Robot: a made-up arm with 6 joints. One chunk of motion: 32 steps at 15 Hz.
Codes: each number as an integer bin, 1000 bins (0 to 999) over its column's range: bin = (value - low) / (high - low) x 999, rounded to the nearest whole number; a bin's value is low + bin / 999 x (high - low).
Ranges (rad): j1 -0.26..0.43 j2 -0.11..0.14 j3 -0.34..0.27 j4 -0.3..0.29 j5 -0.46..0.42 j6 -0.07..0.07
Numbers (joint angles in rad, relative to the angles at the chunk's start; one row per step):
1: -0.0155 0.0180 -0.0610 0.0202 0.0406 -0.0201
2: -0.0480 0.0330 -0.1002 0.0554 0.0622 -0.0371
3: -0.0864 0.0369 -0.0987 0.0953 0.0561 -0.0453
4: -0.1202 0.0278 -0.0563 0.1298 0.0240 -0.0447
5: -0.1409 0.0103 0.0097 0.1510 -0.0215 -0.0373
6: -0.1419 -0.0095 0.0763 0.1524 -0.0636 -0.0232
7: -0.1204 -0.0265 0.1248 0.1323 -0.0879 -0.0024
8: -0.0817 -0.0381 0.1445 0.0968 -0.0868 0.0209
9: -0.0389 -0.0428 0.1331 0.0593 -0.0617 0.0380
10: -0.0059 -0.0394 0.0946 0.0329 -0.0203 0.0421
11: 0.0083 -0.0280 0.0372 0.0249 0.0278 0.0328
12: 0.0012 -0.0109 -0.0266 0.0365 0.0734 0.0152
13: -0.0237 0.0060 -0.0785 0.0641 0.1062 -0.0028
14: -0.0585 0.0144 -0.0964 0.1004 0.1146 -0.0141
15: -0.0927 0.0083 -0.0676 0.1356 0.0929 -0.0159
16: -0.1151 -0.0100 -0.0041 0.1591 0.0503 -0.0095
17: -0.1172 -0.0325 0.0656 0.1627 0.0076 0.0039
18: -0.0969 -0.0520 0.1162 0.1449 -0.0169 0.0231
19: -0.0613 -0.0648 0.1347 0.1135 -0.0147 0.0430
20: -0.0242 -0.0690 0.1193 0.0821 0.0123 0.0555
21: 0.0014 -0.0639 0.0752 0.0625 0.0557 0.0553
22: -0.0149 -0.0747 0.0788 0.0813 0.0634 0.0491
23: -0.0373 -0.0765 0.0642 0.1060 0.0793 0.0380
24: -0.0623 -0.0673 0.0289 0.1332 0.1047 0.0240
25: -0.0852 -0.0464 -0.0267 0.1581 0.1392 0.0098
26: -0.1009 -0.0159 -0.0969 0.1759 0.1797 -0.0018
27: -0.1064 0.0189 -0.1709 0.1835 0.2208 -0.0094
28: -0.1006 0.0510 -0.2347 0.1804 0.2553 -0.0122
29: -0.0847 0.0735 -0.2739 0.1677 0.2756 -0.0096
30: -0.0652 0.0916 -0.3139 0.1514 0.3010 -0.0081
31: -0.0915 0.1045 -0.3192 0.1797 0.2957 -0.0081
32: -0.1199 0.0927 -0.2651 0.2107 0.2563 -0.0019
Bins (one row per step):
1: 354 511 457 542 568 356
2: 307 571 393 602 593 235
3: 251 587 395 669 586 176
4: 202 551 465 728 549 181
5: 172 481 573 764 498 233
6: 171 402 682 766 450 334
7: 202 334 761 732 422 482
8: 258 287 793 672 424 649
9: 320 269 775 608 452 771
10: 368 282 712 564 499 800
11: 388 328 618 550 554 734
12: 378 396 513 570 606 608
13: 342 464 428 617 643 480
14: 292 497 399 678 652 399
15: 242 473 446 738 628 386
16: 210 400 550 777 579 432
17: 207 310 664 783 531 527
18: 236 232 747 753 503 664
19: 288 181 777 700 506 806
20: 341 164 752 647 536 896
21: 378 184 680 614 585 894
22: 355 141 686 646 594 850
23: 322 134 662 687 612 771
24: 286 171 604 734 641 671
25: 253 254 513 776 680 569
26: 230 376 398 806 726 487
27: 222 515 277 819 773 432
28: 231 643 172 813 812 412
29: 254 733 108 792 835 431
30: 282 806 43 764 864 442
31: 244 857 34 812 858 442
32: 203 810 123 865 813 486

